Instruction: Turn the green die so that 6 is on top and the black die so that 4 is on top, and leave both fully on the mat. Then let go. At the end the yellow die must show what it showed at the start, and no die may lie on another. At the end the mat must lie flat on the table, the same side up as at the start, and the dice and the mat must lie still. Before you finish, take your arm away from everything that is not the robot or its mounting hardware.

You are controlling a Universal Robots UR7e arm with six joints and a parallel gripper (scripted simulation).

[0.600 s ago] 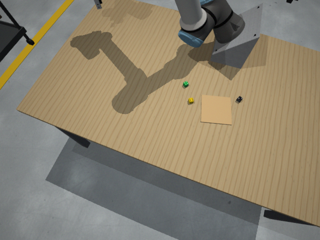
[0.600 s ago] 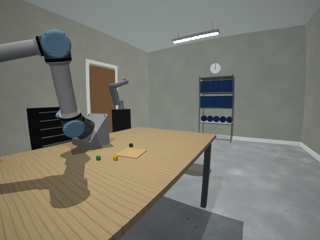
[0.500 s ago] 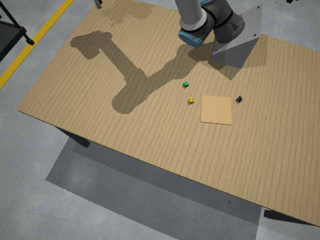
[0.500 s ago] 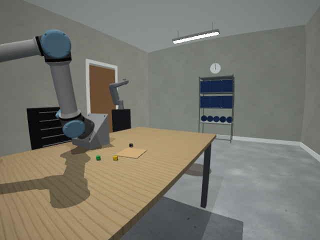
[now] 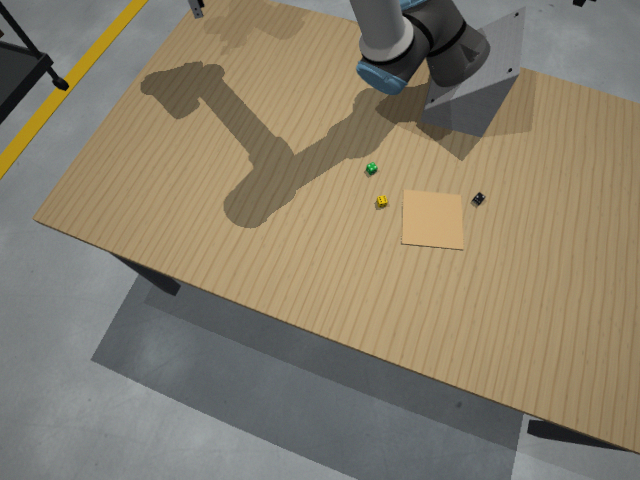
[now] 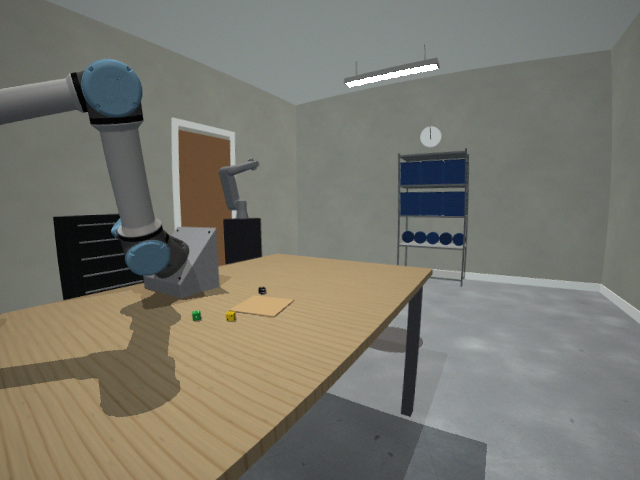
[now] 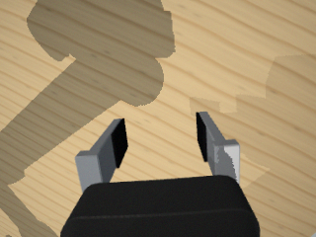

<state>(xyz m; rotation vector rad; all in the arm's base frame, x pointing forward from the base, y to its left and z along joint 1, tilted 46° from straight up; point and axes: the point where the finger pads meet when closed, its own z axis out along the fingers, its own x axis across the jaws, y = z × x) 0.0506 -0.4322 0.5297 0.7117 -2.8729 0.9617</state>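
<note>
My hand is 260 mm short of the green die, 530 mm to the right of it and 150 mm above it. From my hand the other things lie so: yellow die: 340 mm ahead, 580 mm to the left, 150 mm below; black die: 270 mm ahead, 800 mm to the left, 150 mm below; tan mat: 350 mm ahead, 700 mm to the left, 160 mm below.
</note>
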